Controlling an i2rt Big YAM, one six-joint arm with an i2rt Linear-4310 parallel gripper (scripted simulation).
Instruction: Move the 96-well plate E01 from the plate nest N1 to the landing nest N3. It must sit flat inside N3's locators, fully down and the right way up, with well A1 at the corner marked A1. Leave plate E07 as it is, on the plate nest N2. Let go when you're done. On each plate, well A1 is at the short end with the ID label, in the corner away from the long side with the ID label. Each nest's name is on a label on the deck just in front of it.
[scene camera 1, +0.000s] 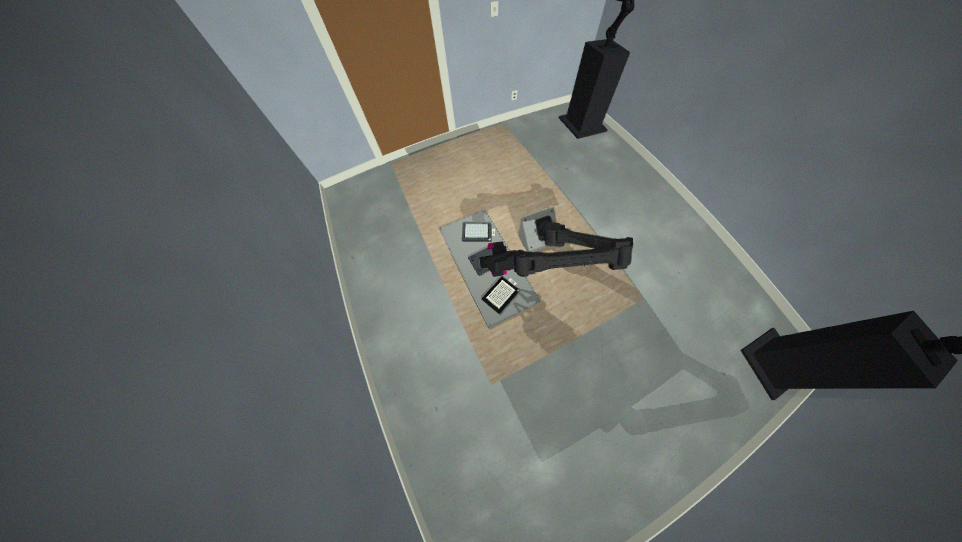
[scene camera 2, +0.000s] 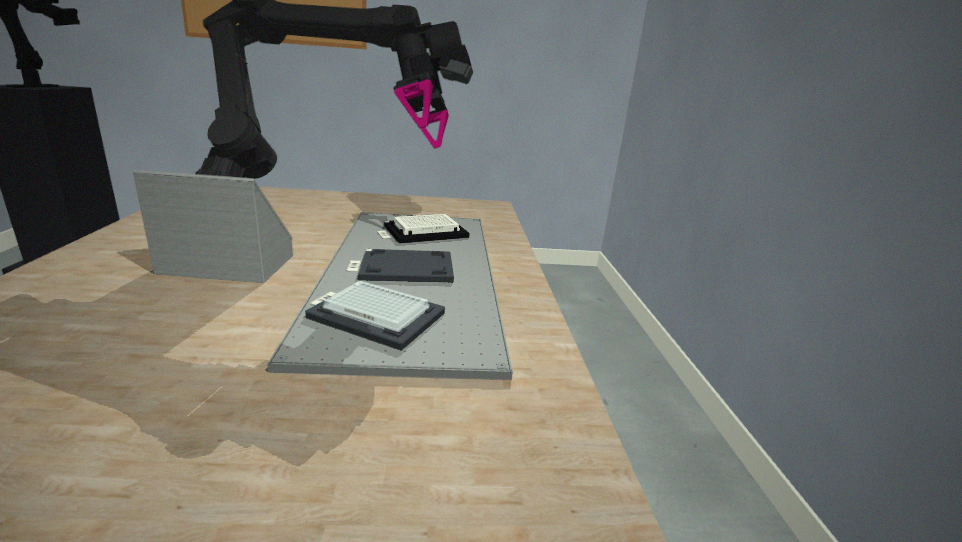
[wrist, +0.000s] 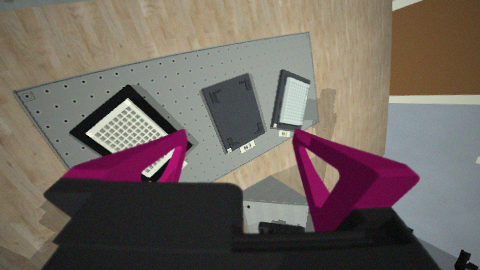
The pictures show: the gripper, a dark plate nest N1 and a dark nest N3.
The gripper also shows in the wrist view.
